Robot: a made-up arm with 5 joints.
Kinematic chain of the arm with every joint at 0, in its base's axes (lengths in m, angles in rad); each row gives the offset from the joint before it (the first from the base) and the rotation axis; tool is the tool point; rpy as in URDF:
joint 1: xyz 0 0 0.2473 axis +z
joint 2: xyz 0 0 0 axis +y
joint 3: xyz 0.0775 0 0.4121 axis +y
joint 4: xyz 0.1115 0 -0.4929 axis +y
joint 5: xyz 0.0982 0 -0.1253 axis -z
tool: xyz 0 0 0 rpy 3.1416 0 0
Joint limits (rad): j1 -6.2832..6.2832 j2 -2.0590..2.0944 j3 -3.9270..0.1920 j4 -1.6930..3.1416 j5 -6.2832..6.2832
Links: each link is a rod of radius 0.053 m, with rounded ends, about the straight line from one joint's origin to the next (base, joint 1, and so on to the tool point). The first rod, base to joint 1, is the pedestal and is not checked.
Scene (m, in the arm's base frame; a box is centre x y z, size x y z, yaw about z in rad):
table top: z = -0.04
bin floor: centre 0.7 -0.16 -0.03 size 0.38 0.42 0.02 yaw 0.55
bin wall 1: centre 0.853 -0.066 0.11 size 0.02 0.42 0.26 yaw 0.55
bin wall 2: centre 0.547 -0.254 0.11 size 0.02 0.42 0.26 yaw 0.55
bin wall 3: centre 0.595 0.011 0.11 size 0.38 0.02 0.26 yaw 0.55
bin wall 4: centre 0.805 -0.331 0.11 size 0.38 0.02 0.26 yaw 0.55
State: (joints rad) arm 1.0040 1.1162 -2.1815 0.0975 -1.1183
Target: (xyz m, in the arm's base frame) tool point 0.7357 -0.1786 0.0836
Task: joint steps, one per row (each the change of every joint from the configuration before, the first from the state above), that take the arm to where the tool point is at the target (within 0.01 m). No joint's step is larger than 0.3 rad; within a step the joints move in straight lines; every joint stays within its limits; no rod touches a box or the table.
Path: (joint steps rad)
1: 0.2713 -0.2665 -0.2462 -0.1203 0.0000
2: 0.2714 -0.2664 -0.2463 -0.1203 0.0000
3: 0.2713 -0.2665 -0.2462 -0.1203 0.0000
4: 0.2714 -0.2664 -0.2463 -0.1203 0.0000
5: 0.2713 -0.2665 -0.2462 -0.1203 0.0000
6: 0.2714 -0.2664 -0.2463 -0.1203 0.0000
7: 0.2713 -0.2665 -0.2462 -0.1203 0.0000
8: 0.0000 -0.1769 -0.0109 0.0490 0.0000
9: 0.0000 -0.1770 -0.0109 0.0490 0.0000

